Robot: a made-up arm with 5 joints.
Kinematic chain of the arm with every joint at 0, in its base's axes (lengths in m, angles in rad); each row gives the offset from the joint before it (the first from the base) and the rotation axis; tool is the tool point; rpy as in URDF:
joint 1: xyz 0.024 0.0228 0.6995 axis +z
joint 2: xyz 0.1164 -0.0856 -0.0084 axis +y
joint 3: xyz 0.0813 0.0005 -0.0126 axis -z
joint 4: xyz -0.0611 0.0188 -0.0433 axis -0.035 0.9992 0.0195
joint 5: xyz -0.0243 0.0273 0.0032 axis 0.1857 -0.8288 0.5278
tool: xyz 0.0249 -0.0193 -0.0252 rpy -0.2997 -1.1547 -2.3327
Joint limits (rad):
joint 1: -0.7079..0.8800
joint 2: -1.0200..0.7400
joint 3: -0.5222..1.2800
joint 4: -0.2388..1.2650
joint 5: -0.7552..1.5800
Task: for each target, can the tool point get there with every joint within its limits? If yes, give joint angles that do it. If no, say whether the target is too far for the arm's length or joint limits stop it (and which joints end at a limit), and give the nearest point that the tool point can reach.
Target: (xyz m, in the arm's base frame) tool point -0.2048 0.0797 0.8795
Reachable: no: joint limits stop it (at a limit: joint 1, joint 2, joint 5) | nearest point 0.0138 -0.0864 0.6603 | short by 0.351 m
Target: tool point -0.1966 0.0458 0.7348
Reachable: no: joint limits stop it (at a limit: joint 1, joint 2, joint 5) | nearest point 0.0047 -0.0883 0.6490 | short by 0.257 m
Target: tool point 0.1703 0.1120 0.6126
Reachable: yes | joints 0.6471 0.3223 0.5794 0.8997 1.2986
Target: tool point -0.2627 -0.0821 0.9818
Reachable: no: too far | nearest point 0.0036 -0.1163 0.6634 | short by 0.416 m
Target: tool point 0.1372 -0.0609 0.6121
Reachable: yes | joints -0.2840 -0.0872 0.2096 0.1402 -0.4125
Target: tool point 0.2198 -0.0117 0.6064
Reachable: yes | joints -0.0647 0.2039 1.1022 0.5264 0.7408
